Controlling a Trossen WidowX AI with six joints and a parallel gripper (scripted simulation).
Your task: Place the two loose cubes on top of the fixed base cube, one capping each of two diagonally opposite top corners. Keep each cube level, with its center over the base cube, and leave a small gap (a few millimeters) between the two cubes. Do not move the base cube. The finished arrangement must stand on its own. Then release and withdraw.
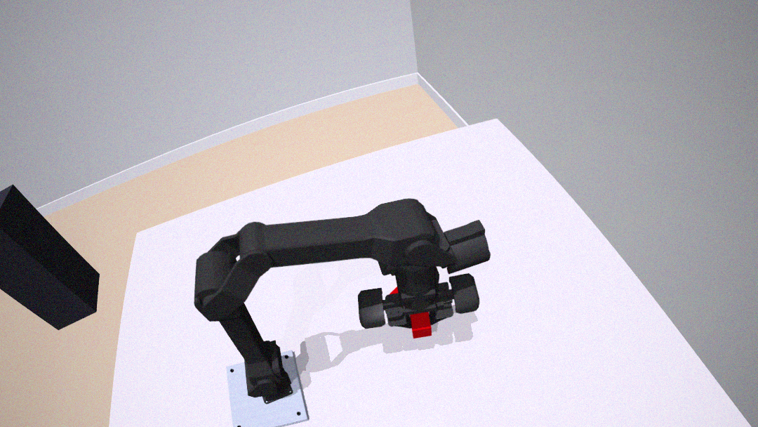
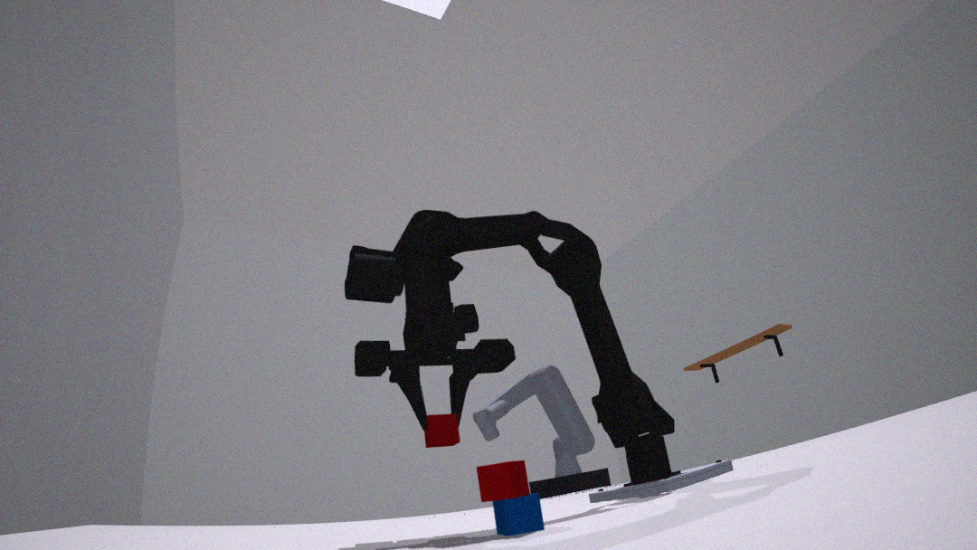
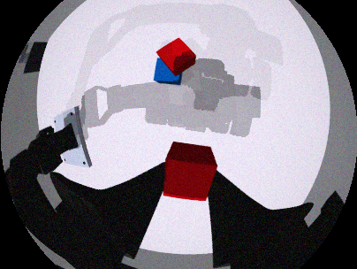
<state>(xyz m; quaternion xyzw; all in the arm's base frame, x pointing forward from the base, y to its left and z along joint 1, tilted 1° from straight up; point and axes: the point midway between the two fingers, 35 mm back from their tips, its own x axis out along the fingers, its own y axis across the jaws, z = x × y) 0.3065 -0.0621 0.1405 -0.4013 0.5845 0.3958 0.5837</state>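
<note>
My gripper tip is 10 mm short of the red cube, 110 mm to the right of it and 70 mm above it. From my gripper tip the other things lie so: blue base cube: 10 mm behind, 100 mm to the left, 100 mm below.
</note>
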